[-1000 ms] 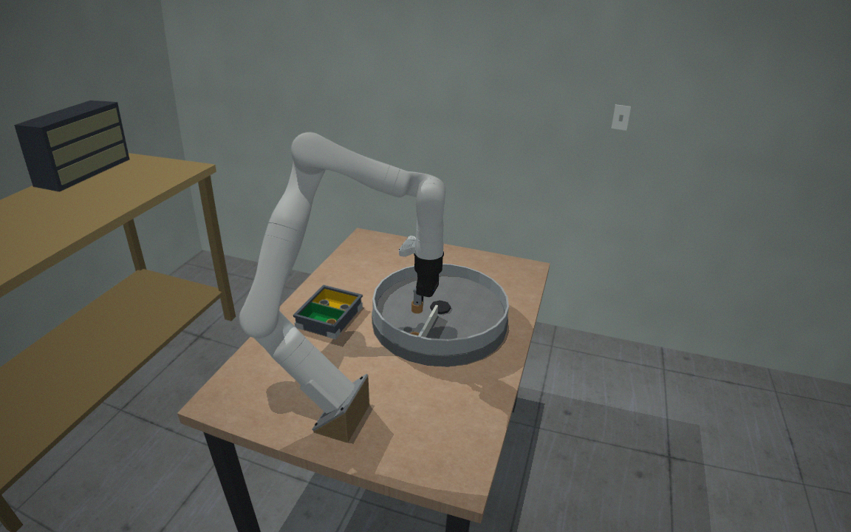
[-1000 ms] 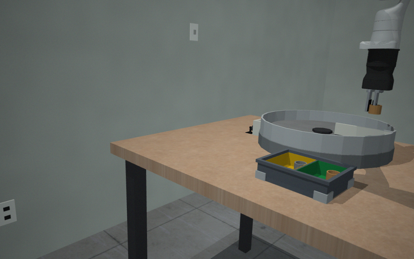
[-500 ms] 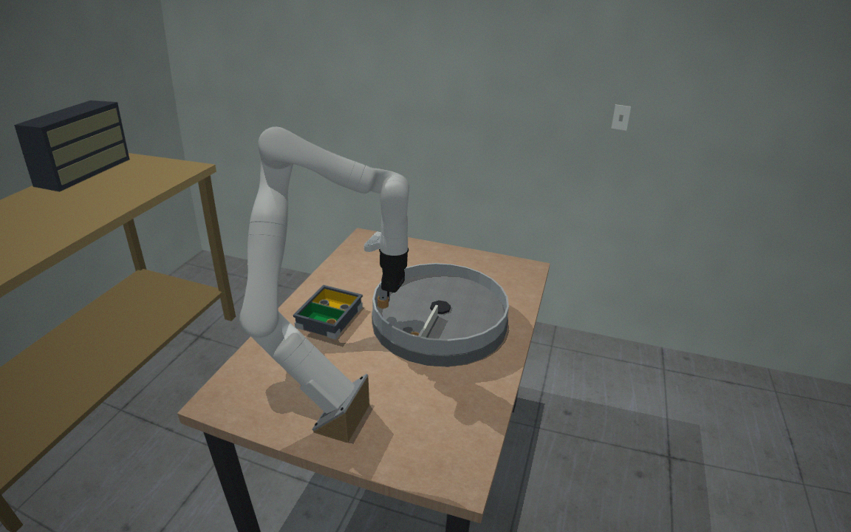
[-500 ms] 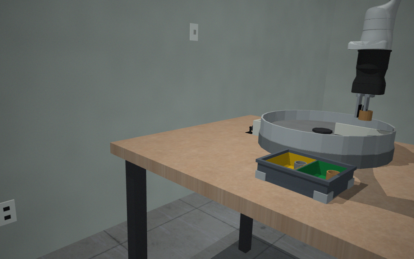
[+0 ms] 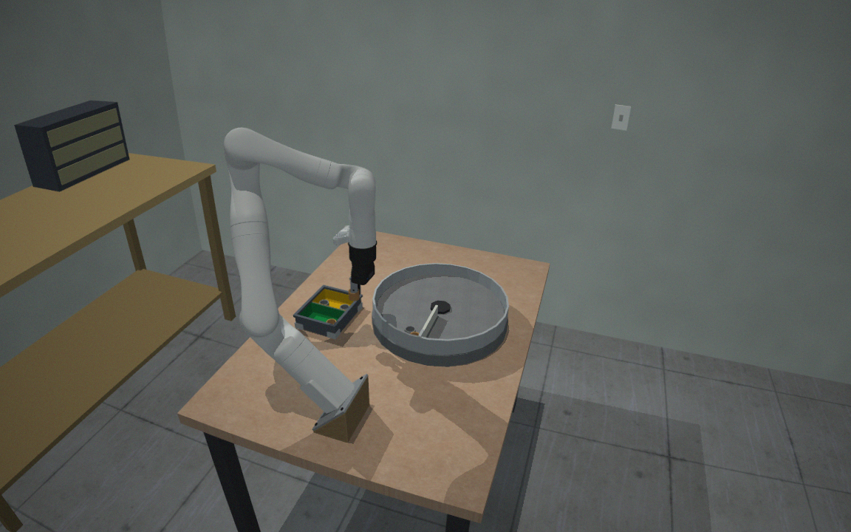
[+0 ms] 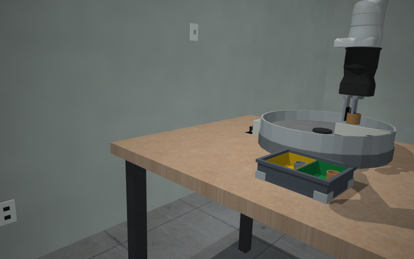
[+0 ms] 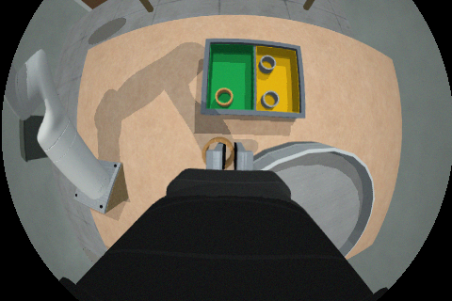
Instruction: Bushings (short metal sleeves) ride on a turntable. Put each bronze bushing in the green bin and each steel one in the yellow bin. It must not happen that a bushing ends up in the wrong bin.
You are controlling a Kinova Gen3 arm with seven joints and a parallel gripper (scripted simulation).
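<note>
Now: the bin tray 140 mm below my hand, 130 mm to the left of it and 30 mm ahead of it. From my hand the other things lie so: grey turntable: 200 mm to the right, 180 mm ahead, 110 mm below.
</note>
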